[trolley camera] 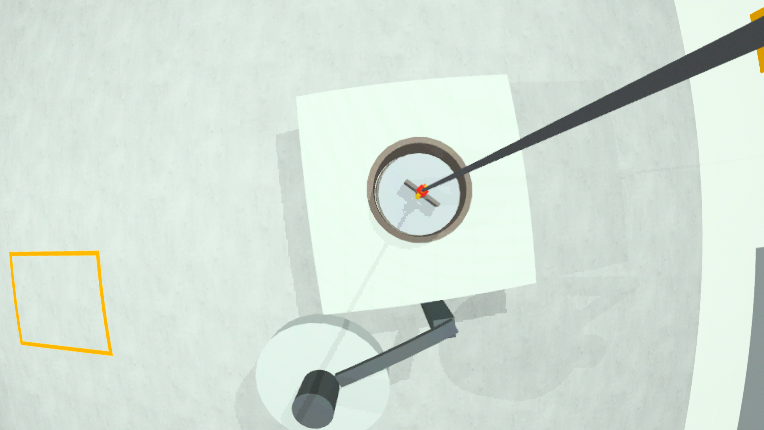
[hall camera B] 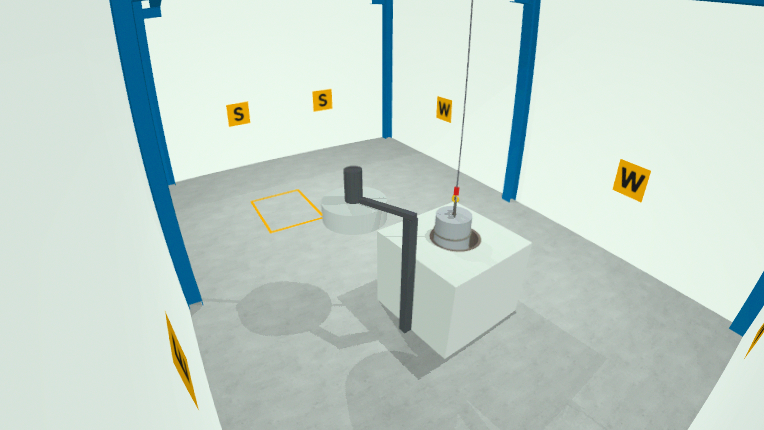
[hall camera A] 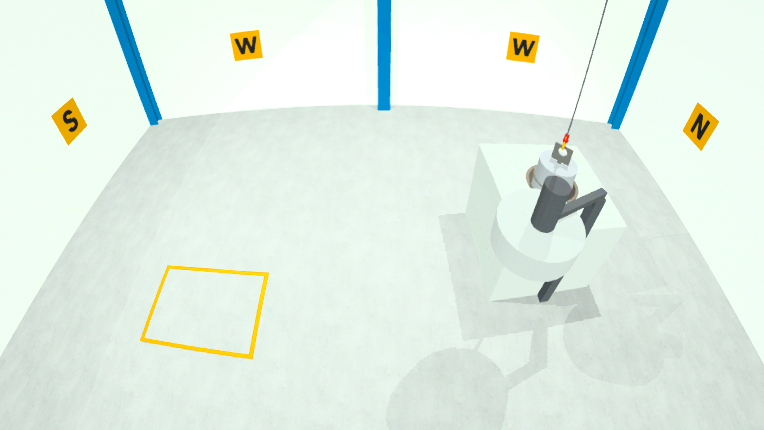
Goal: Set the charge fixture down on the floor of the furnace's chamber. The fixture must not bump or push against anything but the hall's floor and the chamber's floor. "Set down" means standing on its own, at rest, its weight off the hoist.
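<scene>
The charge fixture [hall camera A: 546,169] [hall camera B: 452,230] [trolley camera: 392,184], a pale grey cylinder with an upright eye plate, hangs upright in the furnace's round opening. Its lower part is hidden inside; its upper part stands above the rim [hall camera B: 477,243] [trolley camera: 371,189]. In the trolley camera a dark gap shows at the top and right; at the left and bottom it is thin, and I cannot tell whether they touch. My hook [hall camera A: 564,144] [hall camera B: 455,198] [trolley camera: 421,191] is on the eye plate, the chain straight above it. The furnace [hall camera A: 494,160] [hall camera B: 502,243] [trolley camera: 342,160] is a white block. The chamber floor is hidden.
The round lid [hall camera A: 510,224] [hall camera B: 339,220] [trolley camera: 280,363] is swung aside beside the furnace, with a dark cylinder [hall camera A: 550,205] [hall camera B: 352,184] [trolley camera: 315,395] on it and a dark arm and post [hall camera B: 408,267]. A yellow rectangle [hall camera A: 259,315] [hall camera B: 261,216] [trolley camera: 105,302] marks the hall floor.
</scene>
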